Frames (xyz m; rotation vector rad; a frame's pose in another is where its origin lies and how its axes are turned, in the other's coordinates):
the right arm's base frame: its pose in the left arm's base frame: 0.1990 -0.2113 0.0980 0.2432 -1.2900 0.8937
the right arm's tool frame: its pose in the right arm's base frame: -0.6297 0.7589 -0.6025 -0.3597 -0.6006 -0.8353
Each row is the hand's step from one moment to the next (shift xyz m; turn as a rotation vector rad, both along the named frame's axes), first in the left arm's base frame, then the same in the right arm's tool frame.
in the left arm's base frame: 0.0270 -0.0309 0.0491 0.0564 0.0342 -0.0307
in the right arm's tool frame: 0.0566 -0.0108 -0.0277 -0.0470 -0.0092 -0.0548
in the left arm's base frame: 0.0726 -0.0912 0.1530 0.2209 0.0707 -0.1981
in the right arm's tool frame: 0.1743 -0.0253 -0.0772 -0.2153 -0.1238 -0.1771
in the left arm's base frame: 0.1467 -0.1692 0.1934 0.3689 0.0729 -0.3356
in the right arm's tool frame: 0.2468 -0.0954 -0.1325 -0.3392 -0.2447 -0.2812
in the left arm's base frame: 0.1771 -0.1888 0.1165 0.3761 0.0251 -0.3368
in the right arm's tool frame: 0.1912 -0.1596 -0.1362 -0.3148 -0.2857 -0.2735
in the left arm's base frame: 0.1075 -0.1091 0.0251 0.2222 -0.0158 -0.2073
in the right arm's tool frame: 0.0748 -0.1146 -0.0732 -0.1765 -0.1970 -0.1505
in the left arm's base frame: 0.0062 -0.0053 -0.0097 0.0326 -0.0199 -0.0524
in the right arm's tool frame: -0.0056 -0.0112 -0.0018 -0.0349 -0.0534 -0.0116
